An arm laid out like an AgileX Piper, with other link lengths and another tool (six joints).
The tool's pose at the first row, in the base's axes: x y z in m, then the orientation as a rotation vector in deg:
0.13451 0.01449 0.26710 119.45 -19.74 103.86
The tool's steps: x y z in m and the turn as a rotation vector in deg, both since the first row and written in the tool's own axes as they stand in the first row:
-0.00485 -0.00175 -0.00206 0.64 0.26 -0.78
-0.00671 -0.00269 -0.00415 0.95 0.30 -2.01
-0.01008 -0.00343 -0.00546 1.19 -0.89 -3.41
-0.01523 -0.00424 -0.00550 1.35 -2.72 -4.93
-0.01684 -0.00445 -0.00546 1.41 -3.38 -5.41
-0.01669 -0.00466 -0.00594 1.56 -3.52 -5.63
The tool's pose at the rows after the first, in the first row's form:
0.13264 0.01670 0.26236 119.47 -18.28 104.01
0.13086 0.01834 0.26067 119.39 -16.66 103.50
0.12948 0.01940 0.25741 120.40 -15.23 101.65
0.12901 0.01990 0.25225 121.90 -13.92 99.04
0.12889 0.01999 0.25063 122.45 -13.52 98.13
0.12856 0.02039 0.25081 122.63 -13.19 97.93

